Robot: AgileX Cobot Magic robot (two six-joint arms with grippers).
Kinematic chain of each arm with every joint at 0, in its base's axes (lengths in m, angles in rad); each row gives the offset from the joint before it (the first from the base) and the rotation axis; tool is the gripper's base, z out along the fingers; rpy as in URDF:
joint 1: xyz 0 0 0.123 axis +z
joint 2: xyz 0 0 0 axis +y
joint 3: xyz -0.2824 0 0.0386 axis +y
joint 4: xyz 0.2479 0 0.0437 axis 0.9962 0 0.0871
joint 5: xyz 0 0 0 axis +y
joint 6: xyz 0.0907 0 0.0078 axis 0.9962 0 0.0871
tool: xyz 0 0 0 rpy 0 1.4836 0
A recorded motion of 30 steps. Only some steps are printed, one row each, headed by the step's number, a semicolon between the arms.
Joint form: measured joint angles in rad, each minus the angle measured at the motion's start. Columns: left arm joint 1, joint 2, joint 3, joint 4, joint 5, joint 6; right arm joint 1, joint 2, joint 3, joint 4, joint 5, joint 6.
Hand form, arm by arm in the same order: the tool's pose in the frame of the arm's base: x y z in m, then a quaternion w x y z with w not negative. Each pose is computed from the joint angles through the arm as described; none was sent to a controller.
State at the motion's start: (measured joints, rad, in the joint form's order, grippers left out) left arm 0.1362 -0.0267 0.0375 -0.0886 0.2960 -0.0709; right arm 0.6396 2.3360 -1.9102 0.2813 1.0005 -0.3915
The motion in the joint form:
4: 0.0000 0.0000 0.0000 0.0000 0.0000 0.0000; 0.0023 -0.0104 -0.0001 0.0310 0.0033 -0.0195
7: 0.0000 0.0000 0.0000 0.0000 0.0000 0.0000; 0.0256 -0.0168 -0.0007 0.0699 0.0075 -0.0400
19: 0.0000 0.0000 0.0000 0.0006 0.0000 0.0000; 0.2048 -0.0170 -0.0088 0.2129 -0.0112 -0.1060
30: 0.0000 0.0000 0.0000 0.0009 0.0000 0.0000; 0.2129 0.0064 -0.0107 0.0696 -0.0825 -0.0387
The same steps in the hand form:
4: 0.0537 0.0050 0.1752 0.62561 -0.10542 0.77281 -0.01616; 0.3773 0.3115 0.1573 0.10078 -0.43463 0.88181 0.15282
7: 0.0537 0.0050 0.1752 0.62561 -0.10542 0.77281 -0.01616; 0.3680 0.3224 0.1614 0.09948 -0.44576 0.87308 0.17067
19: 0.0537 0.0050 0.1752 0.62561 -0.10525 0.77284 -0.01591; 0.3002 0.3922 0.1683 0.08986 -0.51458 0.81835 0.23965
30: 0.0537 0.0050 0.1752 0.62561 -0.10517 0.77285 -0.01579; 0.3093 0.3917 0.1546 0.12046 -0.51538 0.82848 0.18303

